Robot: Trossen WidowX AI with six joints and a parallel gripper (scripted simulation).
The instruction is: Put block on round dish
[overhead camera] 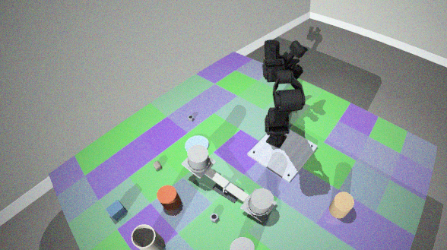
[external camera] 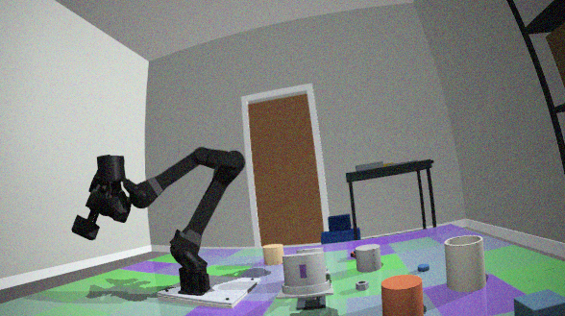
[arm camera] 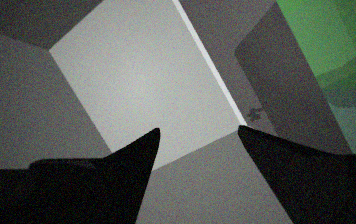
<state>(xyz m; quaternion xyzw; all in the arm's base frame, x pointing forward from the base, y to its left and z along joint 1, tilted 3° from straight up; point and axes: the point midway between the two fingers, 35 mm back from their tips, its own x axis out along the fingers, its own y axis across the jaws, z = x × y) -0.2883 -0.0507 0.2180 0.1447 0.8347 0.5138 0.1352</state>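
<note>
Right now my gripper tip is 600 mm short of the pale teal block, 200 mm above it and 130 mm to the right of it. From my gripper tip the other things lie so: tan cylinder (450 mm ahead, 390 mm to the left, 210 mm below); then pale blue round dish (490 mm ahead, 240 mm to the right, 240 mm below); then grey cup (590 mm ahead, 140 mm to the right, 130 mm below).
</note>
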